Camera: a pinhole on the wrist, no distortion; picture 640 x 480 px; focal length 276.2 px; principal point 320.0 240.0 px. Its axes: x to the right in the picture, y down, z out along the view. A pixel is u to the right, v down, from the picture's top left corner.
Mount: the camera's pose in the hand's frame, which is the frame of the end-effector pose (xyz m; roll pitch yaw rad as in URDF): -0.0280 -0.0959 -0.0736 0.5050 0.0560 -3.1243
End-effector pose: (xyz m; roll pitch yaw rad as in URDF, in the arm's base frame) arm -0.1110 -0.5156 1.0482 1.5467 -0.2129 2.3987
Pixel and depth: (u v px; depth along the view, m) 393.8 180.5 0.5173
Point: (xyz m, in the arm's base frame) 0.2790 -0.4519 1.2580
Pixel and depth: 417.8 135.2 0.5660
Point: 0.3332 -0.5200 1.3546
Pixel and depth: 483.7 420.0 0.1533
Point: 0.0366 -0.5070 0.9151
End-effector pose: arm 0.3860 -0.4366 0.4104 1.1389 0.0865 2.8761
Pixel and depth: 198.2 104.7 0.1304
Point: 0.3623 -0.4286 0.4354
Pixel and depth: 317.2 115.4 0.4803
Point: 0.4209 -0.3600 0.8101
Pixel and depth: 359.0 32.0 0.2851
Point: 0.4365 -0.4842 0.6537
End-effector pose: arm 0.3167 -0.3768 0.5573 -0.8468 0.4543 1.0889
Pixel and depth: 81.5 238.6 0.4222
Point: 0.1942 0.0636 0.5296
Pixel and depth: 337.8 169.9 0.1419
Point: 0.2779 -0.3928 0.5936
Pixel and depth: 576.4 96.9 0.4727
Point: -0.2423 -0.6429 0.6611
